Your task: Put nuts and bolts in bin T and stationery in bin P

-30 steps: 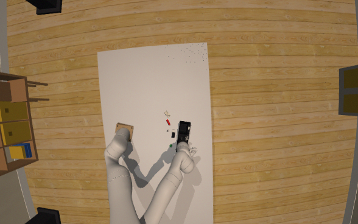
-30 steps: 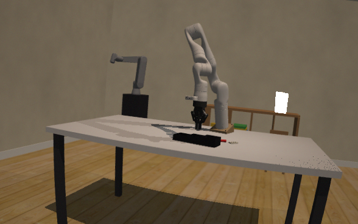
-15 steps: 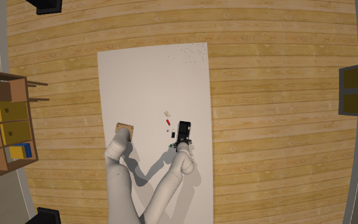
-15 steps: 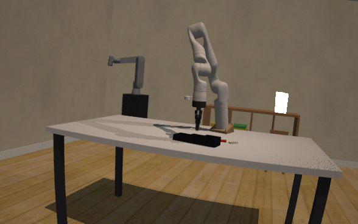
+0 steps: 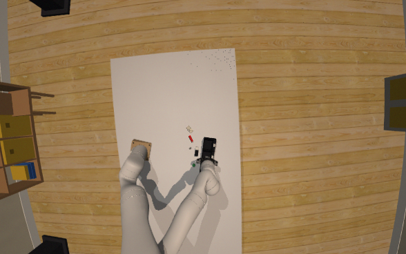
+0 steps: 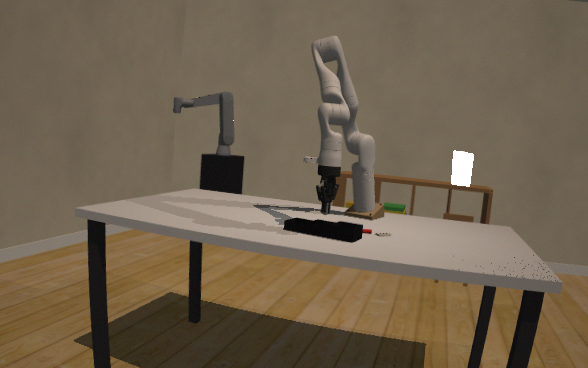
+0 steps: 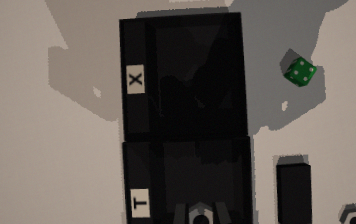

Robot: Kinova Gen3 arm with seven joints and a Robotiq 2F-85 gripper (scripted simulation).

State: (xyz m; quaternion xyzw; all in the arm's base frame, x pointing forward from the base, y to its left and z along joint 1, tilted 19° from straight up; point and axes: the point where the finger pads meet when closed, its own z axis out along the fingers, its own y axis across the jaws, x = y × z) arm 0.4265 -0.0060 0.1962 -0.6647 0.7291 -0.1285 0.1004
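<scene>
Right now the black double bin is 7 cm below my hand and 1 cm ahead of it. The rest, counted from my hand: black eraser: 8 cm below, 7 cm behind, 3 cm to the left; red battery: 11 cm to the left, 11 cm behind, 8 cm below; green die: 9 cm behind, 8 cm to the right, 8 cm below.
</scene>
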